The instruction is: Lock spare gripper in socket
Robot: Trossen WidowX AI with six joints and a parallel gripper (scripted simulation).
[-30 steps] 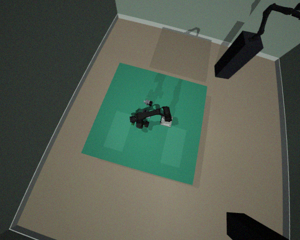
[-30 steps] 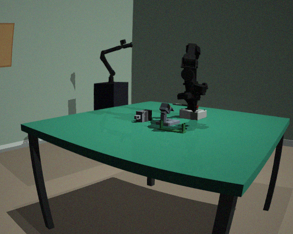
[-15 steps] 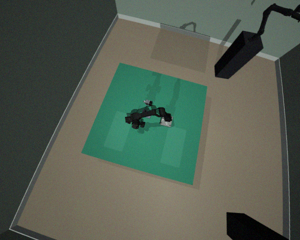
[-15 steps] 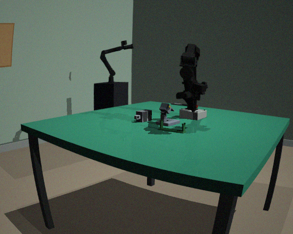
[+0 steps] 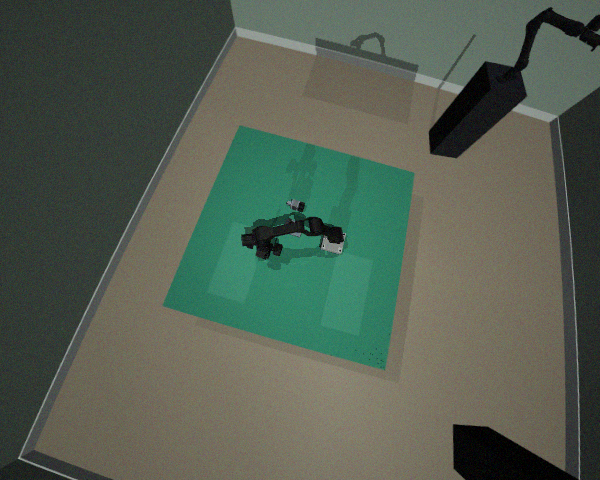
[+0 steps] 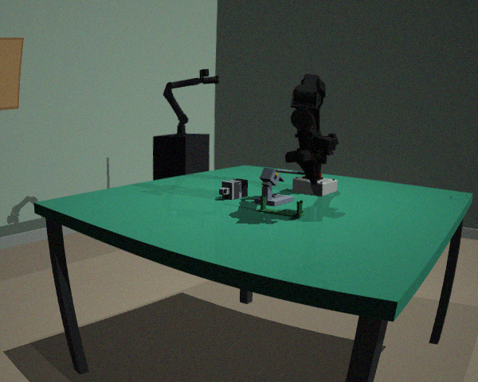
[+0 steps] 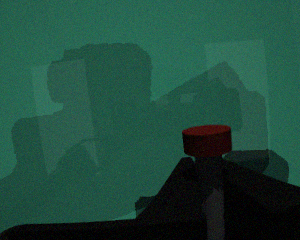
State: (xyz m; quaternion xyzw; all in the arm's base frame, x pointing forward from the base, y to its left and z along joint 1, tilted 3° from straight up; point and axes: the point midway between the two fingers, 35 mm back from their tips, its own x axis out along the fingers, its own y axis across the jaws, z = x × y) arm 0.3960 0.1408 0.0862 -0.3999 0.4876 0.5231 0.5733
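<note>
My gripper tip is 1 cm short of the green cradle, 10 cm to the left of it and 7 cm above it. Also, from my gripper tip: mount: 12 cm behind, 19 cm to the right, 4 cm below; then spare gripper: 13 cm behind, 34 cm to the right, 7 cm below.
</note>
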